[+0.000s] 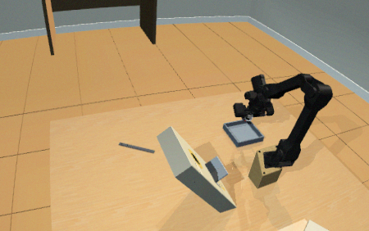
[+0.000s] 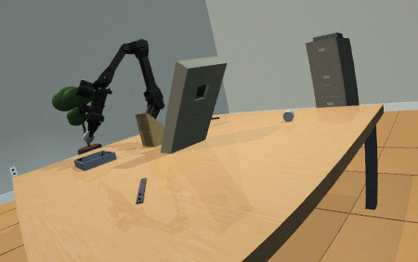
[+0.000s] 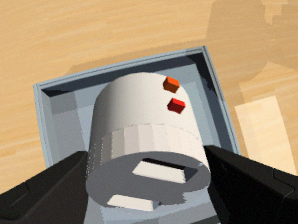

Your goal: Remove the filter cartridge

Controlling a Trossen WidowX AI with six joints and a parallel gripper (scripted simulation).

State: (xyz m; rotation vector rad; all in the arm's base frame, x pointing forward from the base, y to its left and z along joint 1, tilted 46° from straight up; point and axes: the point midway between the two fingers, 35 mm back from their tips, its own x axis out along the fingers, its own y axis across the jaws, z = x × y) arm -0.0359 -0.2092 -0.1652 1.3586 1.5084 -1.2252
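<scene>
My gripper tip is right at the round filter cartridge. Round my gripper tip: service panel: 35 cm ahead, 30 cm to the left, 3 cm above; then blue tray: 11 cm below, 1 cm to the right.
</scene>
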